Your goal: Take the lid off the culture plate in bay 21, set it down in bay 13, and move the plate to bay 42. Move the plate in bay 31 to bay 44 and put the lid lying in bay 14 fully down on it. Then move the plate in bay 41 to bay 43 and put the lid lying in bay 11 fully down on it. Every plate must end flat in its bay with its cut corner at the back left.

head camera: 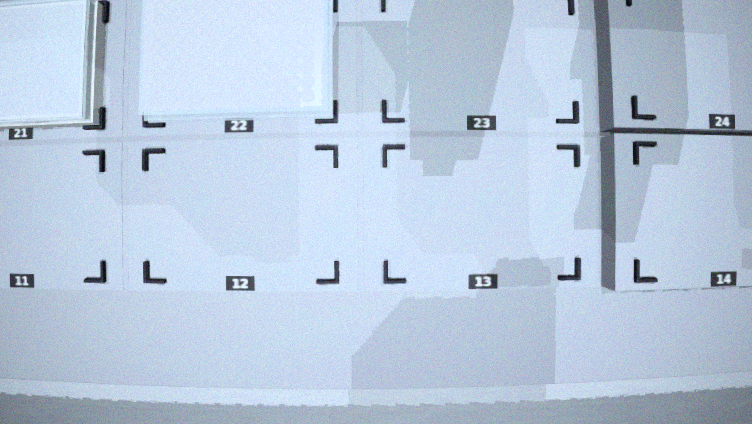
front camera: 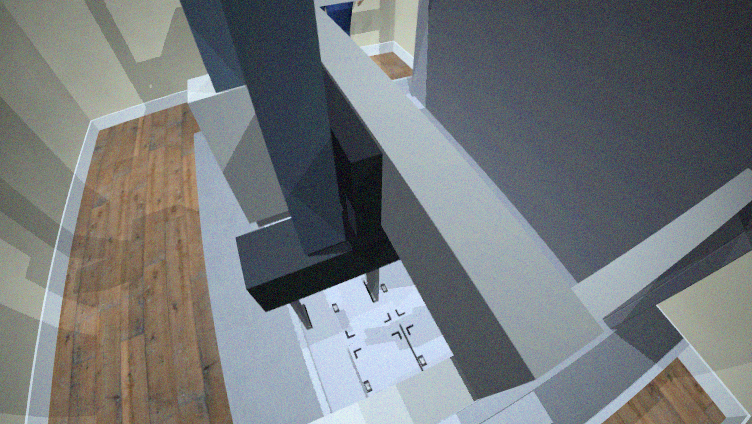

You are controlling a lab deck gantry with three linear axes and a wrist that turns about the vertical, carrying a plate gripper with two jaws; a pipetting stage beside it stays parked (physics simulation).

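Frame: origin at the robot's base, x left, y back, z up, level; centimetres.
Seen in the pictures: gripper, fingertip midpoint: point(front camera: 339, 304).
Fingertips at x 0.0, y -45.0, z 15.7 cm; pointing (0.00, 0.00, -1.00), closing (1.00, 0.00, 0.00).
Pixels of each thing's top centre, then the offset from my fingertips to it. "*": a spot on its surface instead.
- pale plate, surface spot: point(head camera: 42, 63) * dy +35.3, dx +14.6, dz -14.1 cm
- Bay 13, surface spot: point(head camera: 481, 210) * dy +5.9, dx +4.5, dz -15.7 cm
- bay 11, surface spot: point(head camera: 47, 210) * dy +36.4, dx +4.8, dz -15.7 cm
- bay 14, surface spot: point(head camera: 684, 210) * dy -7.6, dx +4.4, dz -14.3 cm
A pale plate point(head camera: 42, 63) with a stepped edge sits in bay 21, cut off by the left border of the head view; its cut corner does not show. My gripper point(front camera: 338, 301) hangs over the front part of the deck in the front view. Its two jaws stand apart, with nothing visible between them. Bay 13 point(head camera: 481, 210) shows its four corner marks. No lid shows in the visible parts of bay 11 point(head camera: 47, 210) and bay 14 point(head camera: 684, 210). Bays 31, 41, 42, 43 and 44 do not show in the head view. The gripper's arm hides the back-left bays in the front view.
A pale, lid-like slab point(head camera: 236, 57) covers most of bay 22. A long grey beam point(front camera: 447, 184) crosses the front view close beside the gripper. A light grey block point(front camera: 231, 147) stands behind the dark vertical arm. Shadows fall across bays 12, 13 and 23.
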